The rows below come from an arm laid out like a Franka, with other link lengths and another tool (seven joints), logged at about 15 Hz.
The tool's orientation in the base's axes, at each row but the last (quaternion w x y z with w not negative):
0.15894 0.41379 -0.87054 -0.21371
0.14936 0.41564 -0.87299 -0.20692
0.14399 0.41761 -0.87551 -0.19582
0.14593 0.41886 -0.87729 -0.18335
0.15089 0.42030 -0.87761 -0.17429
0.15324 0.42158 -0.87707 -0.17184
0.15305 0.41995 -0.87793 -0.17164
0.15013 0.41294 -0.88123 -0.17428
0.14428 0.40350 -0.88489 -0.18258
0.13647 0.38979 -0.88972 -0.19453
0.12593 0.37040 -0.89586 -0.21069
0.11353 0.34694 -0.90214 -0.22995
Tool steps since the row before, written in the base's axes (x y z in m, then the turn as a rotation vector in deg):
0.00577 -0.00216 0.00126 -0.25 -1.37 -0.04
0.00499 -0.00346 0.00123 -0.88 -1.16 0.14
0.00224 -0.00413 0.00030 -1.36 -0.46 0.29
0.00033 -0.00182 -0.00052 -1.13 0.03 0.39
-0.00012 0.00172 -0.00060 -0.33 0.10 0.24
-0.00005 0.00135 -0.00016 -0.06 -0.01 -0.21
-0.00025 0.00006 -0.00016 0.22 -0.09 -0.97
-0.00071 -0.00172 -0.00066 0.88 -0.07 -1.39
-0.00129 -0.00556 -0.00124 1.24 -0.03 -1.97
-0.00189 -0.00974 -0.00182 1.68 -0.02 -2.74
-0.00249 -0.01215 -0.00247 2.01 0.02 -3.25
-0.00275 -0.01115 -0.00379 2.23 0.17 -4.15
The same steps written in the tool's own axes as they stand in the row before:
-0.00167 -0.00435 -0.00422 1.23 -0.63 -0.18
-0.00021 -0.00468 -0.00405 1.46 -0.01 -0.02
0.00191 -0.00375 -0.00212 1.22 0.79 0.21
0.00118 -0.00151 -0.00004 0.70 0.96 0.12
-0.00136 0.00083 0.00089 0.15 0.39 -0.06
-0.00106 0.00076 0.00040 0.02 -0.06 0.21
0.00008 0.00014 0.00026 -0.18 -0.62 0.76
0.00170 -0.00083 0.00057 -0.65 -1.24 0.87
0.00495 -0.00307 0.00048 -0.97 -1.70 1.25
0.00835 -0.00566 0.00002 -1.34 -2.33 1.76
0.01026 -0.00738 -0.00033 -1.64 -2.74 2.10
0.00941 -0.00758 0.00055 -1.94 -3.22 2.85

